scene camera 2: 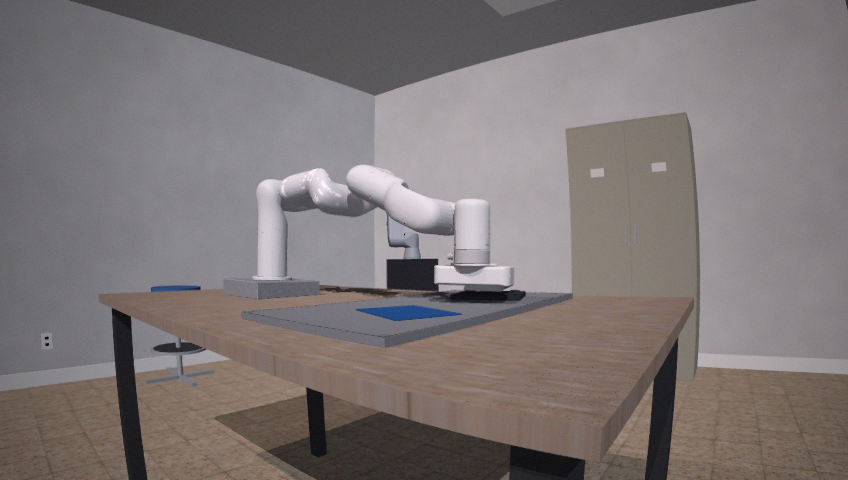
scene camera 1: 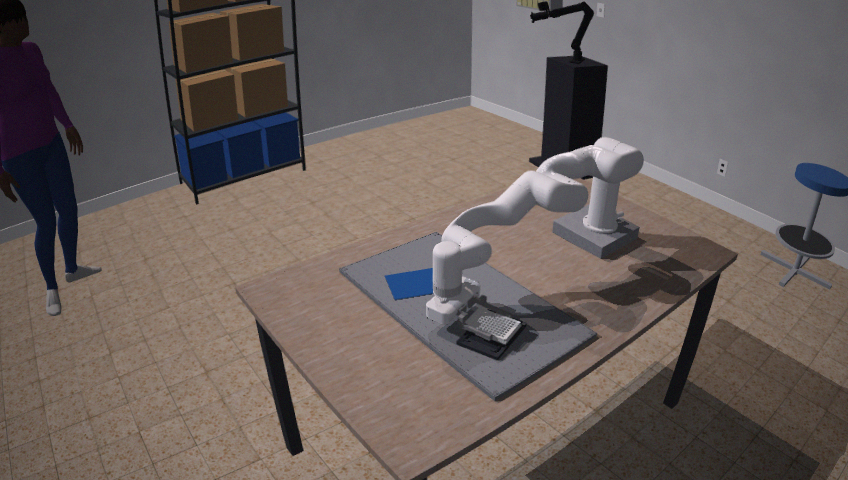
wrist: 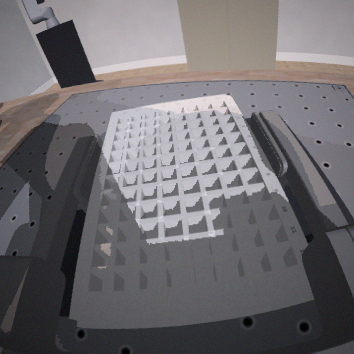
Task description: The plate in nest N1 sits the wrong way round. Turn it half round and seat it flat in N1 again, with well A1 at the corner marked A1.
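Note:
The white well plate [scene camera 1: 501, 326] [wrist: 175, 165] is held between the two fingers of my gripper [scene camera 1: 492, 324] [wrist: 182, 145], which is shut on its long sides. In scene camera 1 the plate is over the black nest N1 [scene camera 1: 476, 346], offset toward the robot's base in the picture; the nest's front-left part shows below it, so the plate looks raised a little. In the wrist view the plate's near half is in shadow, and small numbers run along its right edge. Well A1 and the corner mark A1 cannot be made out. In scene camera 2 the gripper body hides the plate.
The nest stands on a grey perforated board [scene camera 1: 505, 380] [scene camera 2: 315, 321] [wrist: 300, 100] on the wooden table [scene camera 1: 357, 362] [scene camera 2: 535, 350]. A flat blue rectangle [scene camera 1: 409, 285] [scene camera 2: 410, 312] lies on the board beside the arm. A person [scene camera 1: 35, 118] stands away from the table at left.

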